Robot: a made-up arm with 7 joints. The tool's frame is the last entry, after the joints.
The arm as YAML. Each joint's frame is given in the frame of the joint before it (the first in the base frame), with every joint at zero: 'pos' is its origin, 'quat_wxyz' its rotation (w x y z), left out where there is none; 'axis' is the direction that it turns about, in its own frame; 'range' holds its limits. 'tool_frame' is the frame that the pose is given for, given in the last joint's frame.
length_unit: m
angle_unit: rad
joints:
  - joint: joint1
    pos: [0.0, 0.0, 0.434]
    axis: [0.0, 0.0, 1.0]
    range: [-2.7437, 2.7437]
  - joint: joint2
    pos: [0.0, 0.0, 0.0]
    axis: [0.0, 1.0, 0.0]
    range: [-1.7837, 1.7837]
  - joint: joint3
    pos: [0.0, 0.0, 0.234]
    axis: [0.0, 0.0, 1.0]
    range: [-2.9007, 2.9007]
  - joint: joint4
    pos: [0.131, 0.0, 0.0]
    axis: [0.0, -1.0, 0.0]
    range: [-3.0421, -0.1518]
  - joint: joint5
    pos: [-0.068, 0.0, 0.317]
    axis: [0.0, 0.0, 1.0]
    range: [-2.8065, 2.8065]
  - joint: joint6
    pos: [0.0, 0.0, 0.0]
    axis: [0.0, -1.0, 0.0]
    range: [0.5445, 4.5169]
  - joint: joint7
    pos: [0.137, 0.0, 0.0]
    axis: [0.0, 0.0, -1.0]
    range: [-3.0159, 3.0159]
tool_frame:
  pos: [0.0, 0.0, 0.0]
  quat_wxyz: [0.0, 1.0, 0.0, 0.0]
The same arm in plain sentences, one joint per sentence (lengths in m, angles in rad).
The arm has seven revolute joints in a row. What follows holds with every joint at zero, and every direction is one of the base frame's. The first joint sits 0.434 m along +z from the base frame's origin and rotates about +z, from -2.7437 to 2.7437 rad. The second joint sits at the same point as the first joint and rotates about +y, from -1.7837 to 1.7837 rad. The third joint sits 0.234 m along +z from the second joint and rotates about +z, from -2.9007 to 2.9007 rad. The fourth joint sits 0.131 m along +x from the third joint and rotates about -y, from -3.0421 to -0.1518 rad. The fifth joint sits 0.068 m along -x and 0.317 m along +z from the fourth joint and rotates about +z, from -2.8065 to 2.8065 rad. The sixth joint sits at the same point as the fifth joint and rotates about -y, from 0.5445 to 4.5169 rad. The seventh joint sits 0.137 m along +x from the sixth joint and rotates about -z, from -3.0159 to 3.0159 rad. The tool frame, which is the frame that the pose is given for, sits at the same point as the seventh joint; its axes are the base frame's turned by roll 3.1416, pitch 0 and yaw 0 rad (as in URDF: about the fixed x, then y, then z).
